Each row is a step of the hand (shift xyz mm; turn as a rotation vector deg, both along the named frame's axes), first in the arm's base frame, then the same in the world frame.
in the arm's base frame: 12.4 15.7 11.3 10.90 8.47 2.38
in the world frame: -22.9 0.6 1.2 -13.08 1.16 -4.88
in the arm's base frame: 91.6 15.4 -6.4 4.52 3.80 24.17
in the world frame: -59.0 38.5 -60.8 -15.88 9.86 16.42
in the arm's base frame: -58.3 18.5 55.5 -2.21 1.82 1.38
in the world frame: -5.1 -23.4 79.0 -0.66 -1.98 2.40
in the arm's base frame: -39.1 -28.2 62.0 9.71 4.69 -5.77
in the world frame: 14.2 23.4 73.6 -6.15 -0.19 -10.57
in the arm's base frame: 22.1 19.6 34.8 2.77 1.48 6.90
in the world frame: -41.5 13.0 13.9 -5.63 3.38 3.79
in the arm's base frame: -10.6 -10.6 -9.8 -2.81 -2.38 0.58
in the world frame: 17.7 -2.5 -1.2 2.98 0.33 2.21
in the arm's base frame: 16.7 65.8 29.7 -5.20 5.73 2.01
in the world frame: -68.7 -25.0 12.1 -2.02 -6.20 4.62
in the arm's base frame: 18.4 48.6 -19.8 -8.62 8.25 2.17
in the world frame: -35.7 -32.3 -27.9 -1.96 -9.87 6.77
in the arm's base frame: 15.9 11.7 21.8 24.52 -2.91 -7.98
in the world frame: -26.7 9.7 7.5 -8.09 12.72 -21.12
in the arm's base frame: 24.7 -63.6 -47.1 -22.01 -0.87 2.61
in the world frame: 51.8 39.8 -51.1 11.72 -10.83 15.41
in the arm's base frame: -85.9 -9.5 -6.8 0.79 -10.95 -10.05
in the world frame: 57.5 -44.9 46.8 11.70 4.08 -8.24
